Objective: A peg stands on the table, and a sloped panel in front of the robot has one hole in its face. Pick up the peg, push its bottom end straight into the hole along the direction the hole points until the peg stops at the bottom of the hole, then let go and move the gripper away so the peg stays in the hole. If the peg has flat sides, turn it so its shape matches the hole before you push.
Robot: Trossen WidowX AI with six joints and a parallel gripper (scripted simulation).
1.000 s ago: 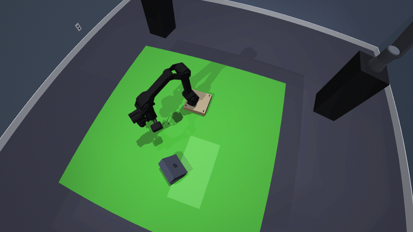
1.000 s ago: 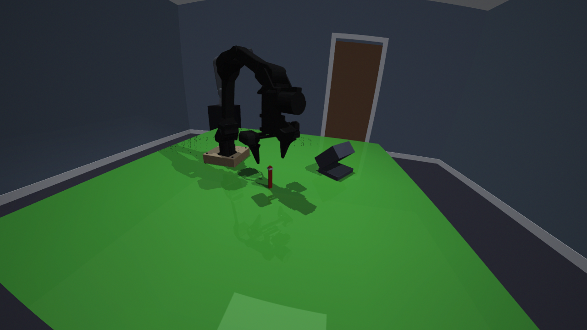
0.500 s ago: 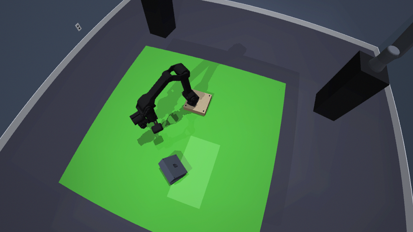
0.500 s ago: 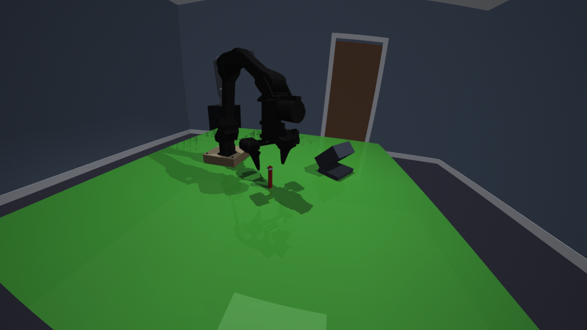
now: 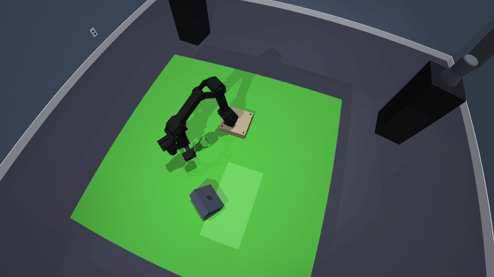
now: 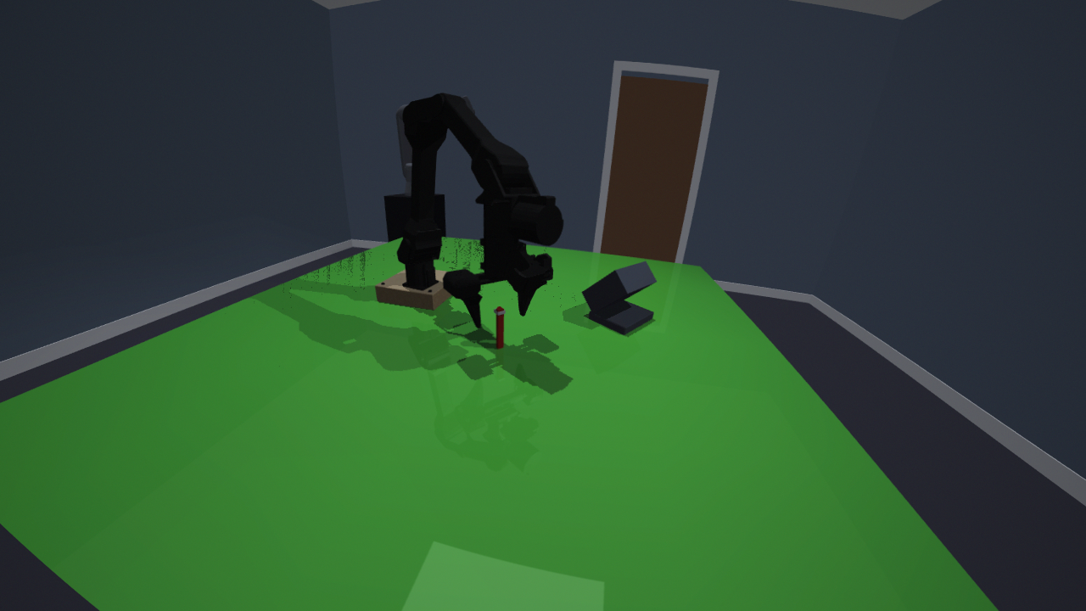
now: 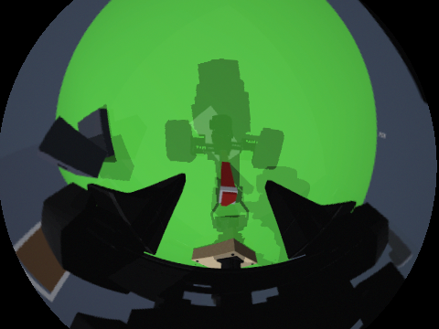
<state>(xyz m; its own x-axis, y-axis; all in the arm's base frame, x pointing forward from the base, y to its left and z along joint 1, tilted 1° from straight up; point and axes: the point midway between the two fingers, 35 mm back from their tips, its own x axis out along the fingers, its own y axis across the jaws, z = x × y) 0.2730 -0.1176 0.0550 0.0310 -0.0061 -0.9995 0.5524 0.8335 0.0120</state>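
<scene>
My gripper tip is right at the red peg. From my gripper tip the other things lie so: grey sloped panel (19 cm ahead, 24 cm to the left, 2 cm above).
</scene>
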